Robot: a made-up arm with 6 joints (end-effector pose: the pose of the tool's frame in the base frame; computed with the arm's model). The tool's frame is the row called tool.
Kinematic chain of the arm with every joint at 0, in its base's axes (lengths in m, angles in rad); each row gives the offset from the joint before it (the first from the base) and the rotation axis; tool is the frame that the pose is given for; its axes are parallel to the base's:
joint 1: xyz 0 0 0.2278 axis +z
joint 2: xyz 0 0 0 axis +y
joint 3: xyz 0 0 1.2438 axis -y
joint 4: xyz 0 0 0 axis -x
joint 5: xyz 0.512 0 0 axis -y
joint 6: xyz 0 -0.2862 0 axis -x
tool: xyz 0 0 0
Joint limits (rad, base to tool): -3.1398..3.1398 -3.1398..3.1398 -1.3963..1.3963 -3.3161..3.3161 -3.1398..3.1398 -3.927..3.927
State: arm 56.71 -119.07 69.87 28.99 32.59 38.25
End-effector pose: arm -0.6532 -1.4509 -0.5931 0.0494 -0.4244 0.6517 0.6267
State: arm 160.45 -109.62 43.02 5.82 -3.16 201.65
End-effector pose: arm 1.6404 -0.2804 0.0197 0.9133 -0.2699 -0.2135 -0.2180
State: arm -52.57 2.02 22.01 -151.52 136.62 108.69
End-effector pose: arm 0.5472 -0.3010 1.5176 0.0974 0.4644 0.3615 -0.8026
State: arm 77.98 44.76 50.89 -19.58 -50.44 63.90
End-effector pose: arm 0.5543 1.3084 1.0703 0.4968 -0.4482 -0.0120 0.7431
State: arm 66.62 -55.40 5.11 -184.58 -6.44 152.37
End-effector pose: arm -0.5760 -0.6135 1.3910 0.5873 0.4867 -0.3154 0.5645
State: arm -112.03 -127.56 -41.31 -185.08 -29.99 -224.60
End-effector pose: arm 0.6310 0.7995 -0.0178 0.5475 -0.5121 -0.6303 -0.2017
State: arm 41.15 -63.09 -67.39 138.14 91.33 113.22
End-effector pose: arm -0.5802 -0.2239 0.9428 0.4185 0.2750 0.8650 -0.0304
